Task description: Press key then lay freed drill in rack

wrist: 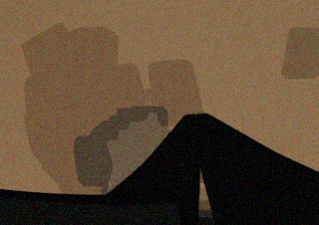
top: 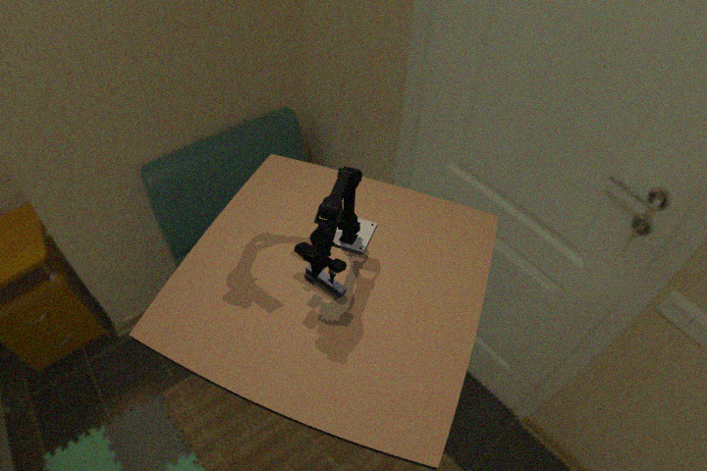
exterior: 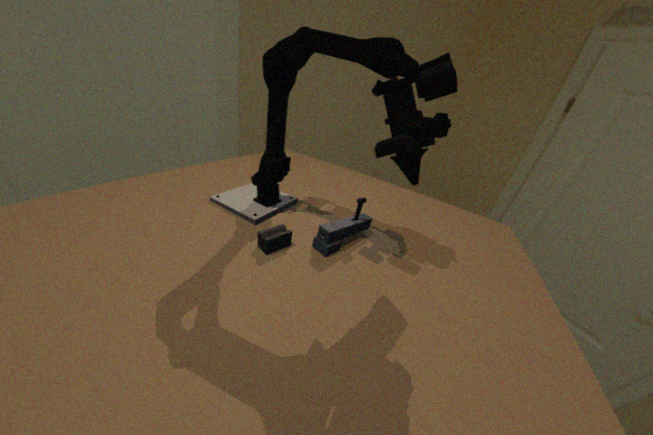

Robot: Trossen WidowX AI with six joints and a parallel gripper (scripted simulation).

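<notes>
My gripper tip is 12 cm above the small dark key, 11 cm past it and 1 cm to the right of it. From my gripper tip the other things lie so: dark block: 23 cm behind, 18 cm below, 16 cm to the right; drill: 16 cm below, 12 cm behind, 4 cm to the right.
</notes>
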